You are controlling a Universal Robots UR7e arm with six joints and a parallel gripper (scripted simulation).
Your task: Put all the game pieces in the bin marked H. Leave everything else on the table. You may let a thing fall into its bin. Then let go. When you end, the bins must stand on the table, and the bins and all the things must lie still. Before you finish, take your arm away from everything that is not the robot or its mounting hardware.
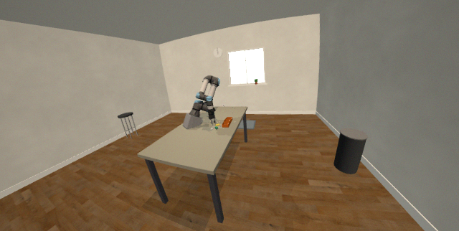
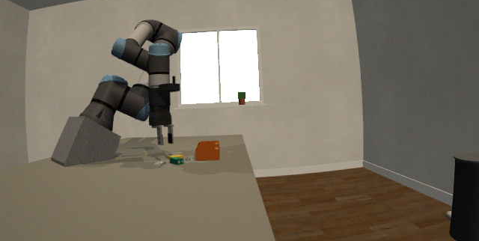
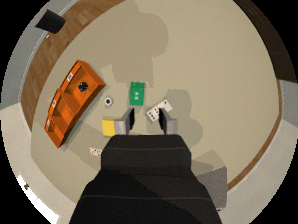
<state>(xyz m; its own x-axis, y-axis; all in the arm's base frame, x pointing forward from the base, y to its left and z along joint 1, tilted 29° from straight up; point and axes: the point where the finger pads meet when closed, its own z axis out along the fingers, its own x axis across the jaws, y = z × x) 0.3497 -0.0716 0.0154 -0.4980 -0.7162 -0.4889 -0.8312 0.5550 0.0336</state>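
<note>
Now: the white domino 80 mm below my hand, 20 mm to the right of it and 20 mm behind it. From my hand the other things lie so: yellow flat piece 90 mm to the left, 80 mm below; then grey thing 80 mm below, 60 mm to the left, 50 mm ahead; then green block 80 mm below, 40 mm ahead.
</note>
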